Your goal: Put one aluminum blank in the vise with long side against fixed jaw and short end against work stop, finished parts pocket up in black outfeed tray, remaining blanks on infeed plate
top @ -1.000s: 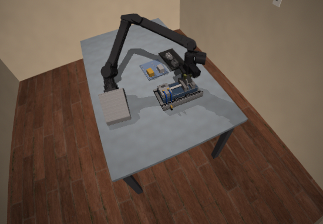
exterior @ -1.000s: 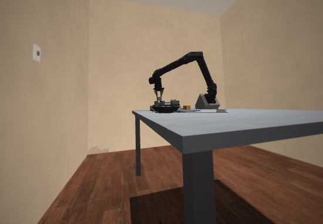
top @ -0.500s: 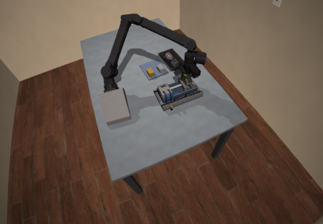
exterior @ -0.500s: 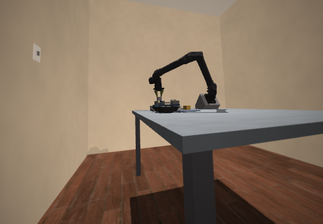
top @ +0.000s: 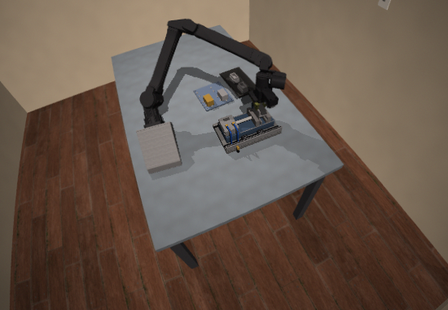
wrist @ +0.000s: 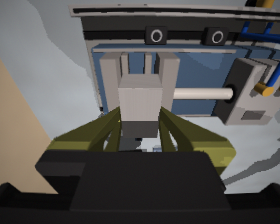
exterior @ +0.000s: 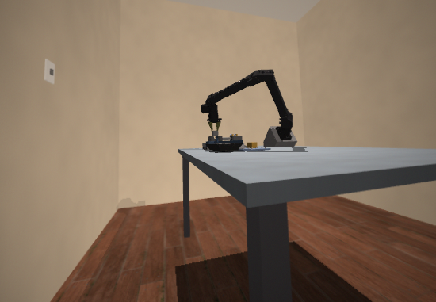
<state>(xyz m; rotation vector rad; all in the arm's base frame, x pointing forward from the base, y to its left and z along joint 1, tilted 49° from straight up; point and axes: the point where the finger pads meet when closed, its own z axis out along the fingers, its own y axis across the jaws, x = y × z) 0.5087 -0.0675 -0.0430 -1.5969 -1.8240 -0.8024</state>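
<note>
My hand is 100 mm above the blue vise base and 70 mm past it. From my hand the other things lie so: yellow brass blank (240 mm to the left, 210 mm behind, 110 mm below).
</note>
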